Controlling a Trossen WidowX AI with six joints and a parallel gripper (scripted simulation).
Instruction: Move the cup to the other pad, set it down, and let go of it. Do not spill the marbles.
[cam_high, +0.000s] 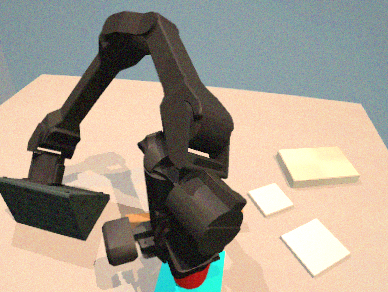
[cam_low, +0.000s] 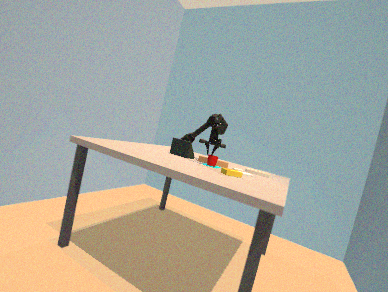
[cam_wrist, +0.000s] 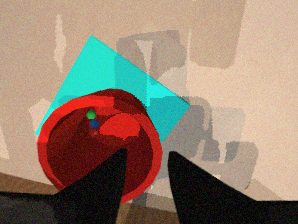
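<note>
Now: the red cup 30 mm below my gripper tip, 20 mm ahead of it and 10 mm to the left of it. Round my gripper tip: cyan pad 80 mm below, 30 mm ahead, 20 mm to the left; blue marble 60 mm below, 40 mm ahead, 30 mm to the left; pale blue pad 220 mm to the left, 80 mm below, 50 mm behind.
</note>
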